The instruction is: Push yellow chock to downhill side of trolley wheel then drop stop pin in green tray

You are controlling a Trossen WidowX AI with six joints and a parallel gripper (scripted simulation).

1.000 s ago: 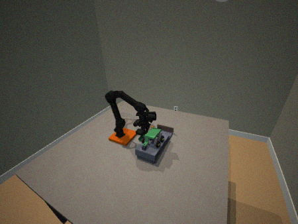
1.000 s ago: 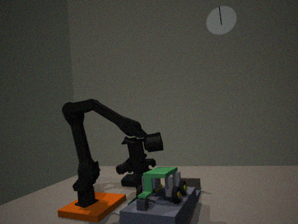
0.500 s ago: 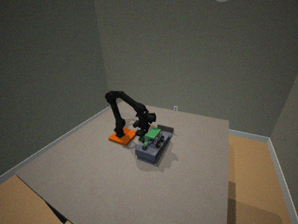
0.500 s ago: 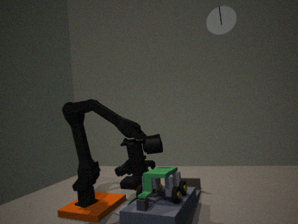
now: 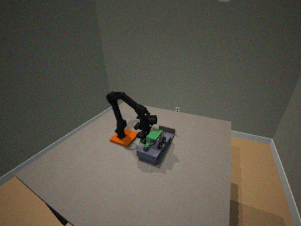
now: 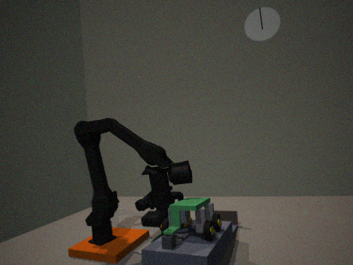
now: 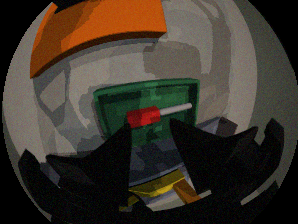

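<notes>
The red-headed stop pin lies 20 mm to the left of my gripper tip and 20 mm below it. Also, from my gripper tip: green tray: 40 mm below, 10 mm to the left; grey ramp: 130 mm ahead, 60 mm to the right, 10 mm above; yellow chock: 60 mm ahead, 50 mm above, 10 mm to the left.
</notes>
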